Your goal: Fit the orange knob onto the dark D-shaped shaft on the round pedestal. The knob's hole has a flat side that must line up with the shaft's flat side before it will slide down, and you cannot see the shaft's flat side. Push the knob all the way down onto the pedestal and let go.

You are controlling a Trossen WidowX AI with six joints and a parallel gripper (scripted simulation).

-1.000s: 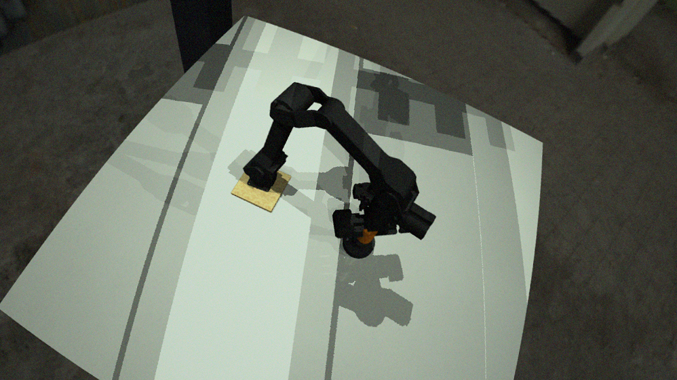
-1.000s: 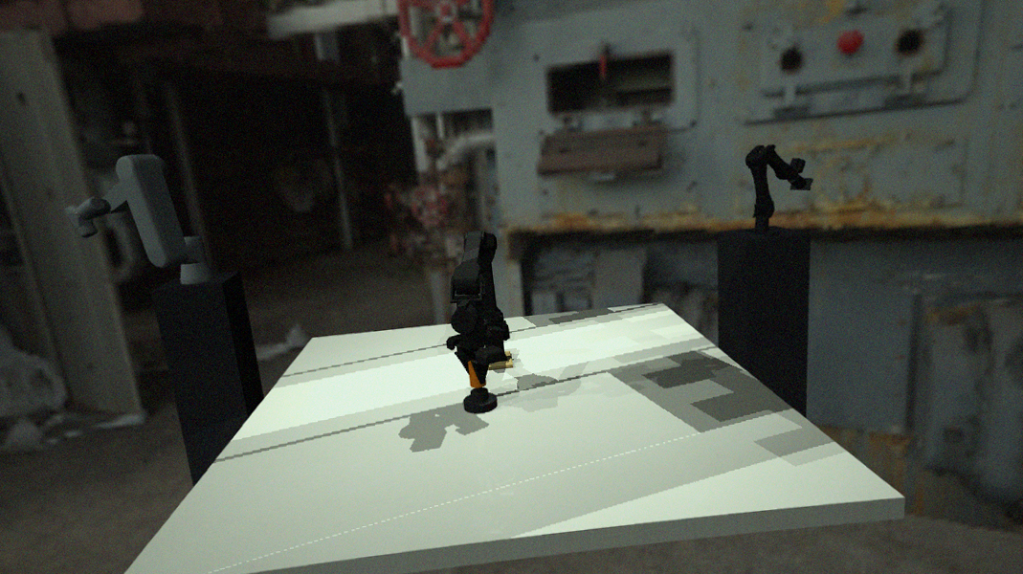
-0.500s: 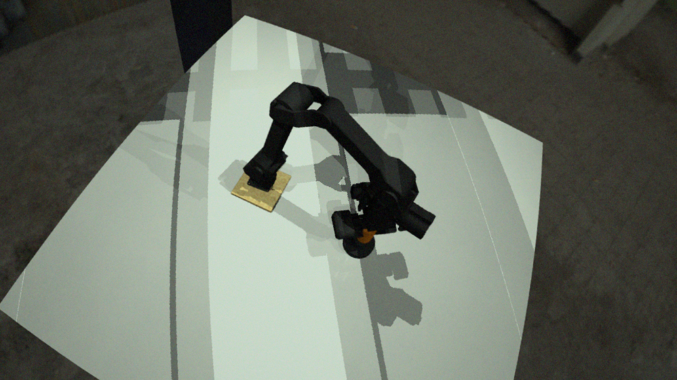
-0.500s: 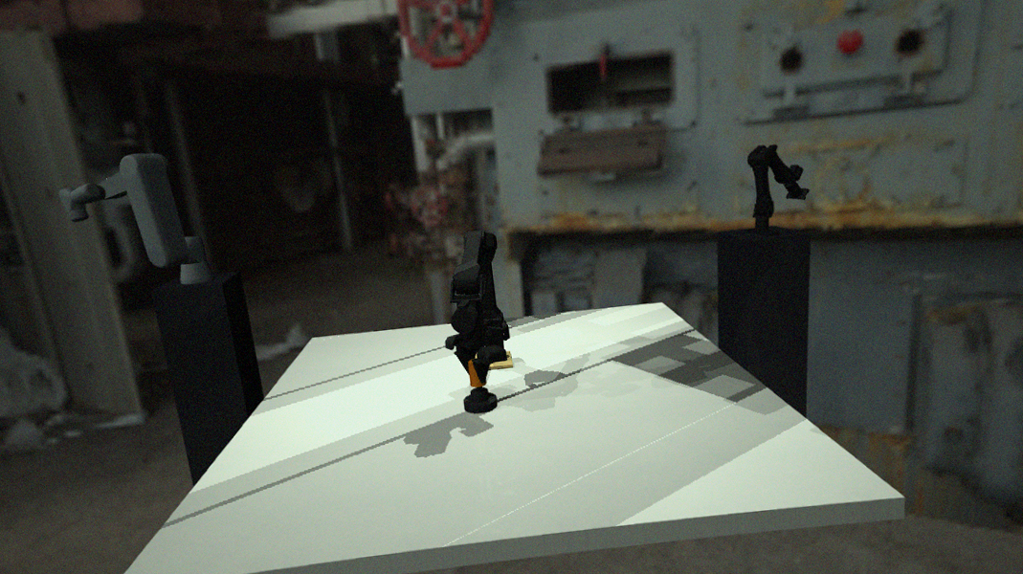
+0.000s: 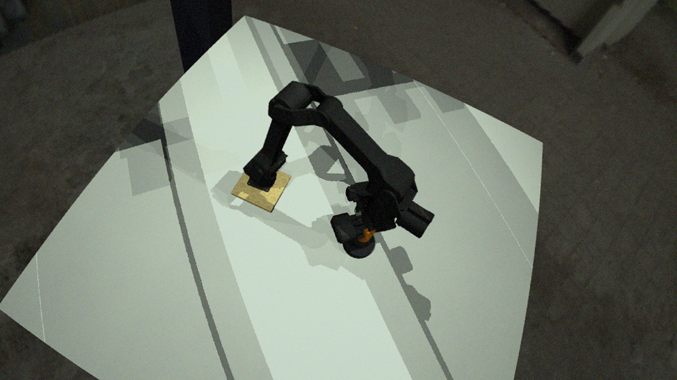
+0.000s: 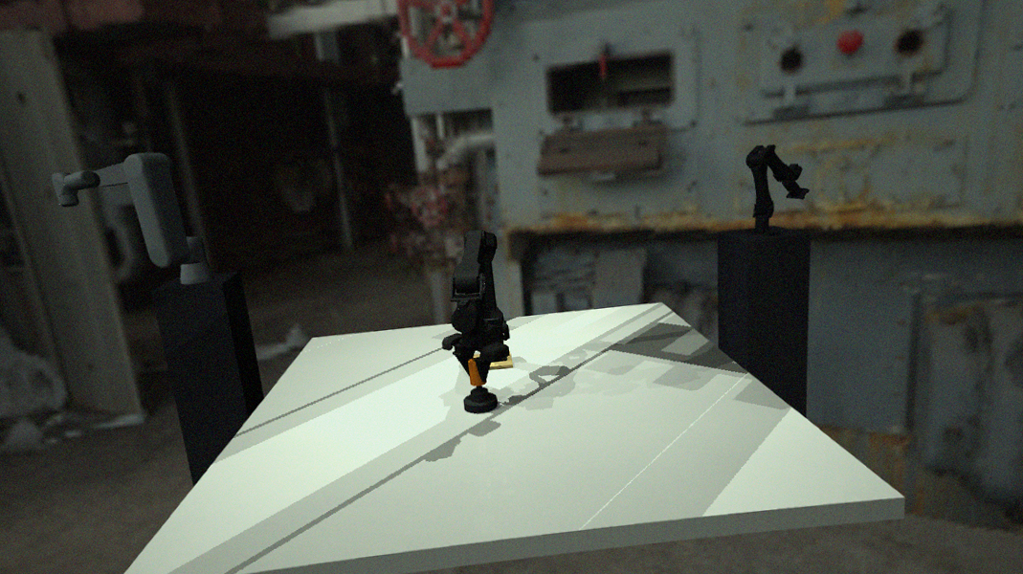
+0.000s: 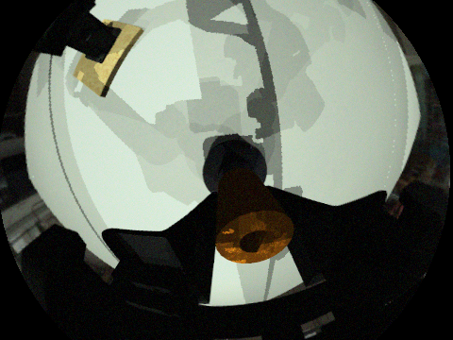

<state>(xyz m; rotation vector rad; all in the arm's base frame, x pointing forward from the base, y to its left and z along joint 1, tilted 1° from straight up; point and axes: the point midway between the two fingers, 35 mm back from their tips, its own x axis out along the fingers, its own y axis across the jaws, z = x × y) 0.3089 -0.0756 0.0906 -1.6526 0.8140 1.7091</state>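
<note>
My gripper tip is 20 mm below the orange knob. The rest, counted from my gripper tip: round pedestal: 40 mm below.
</note>
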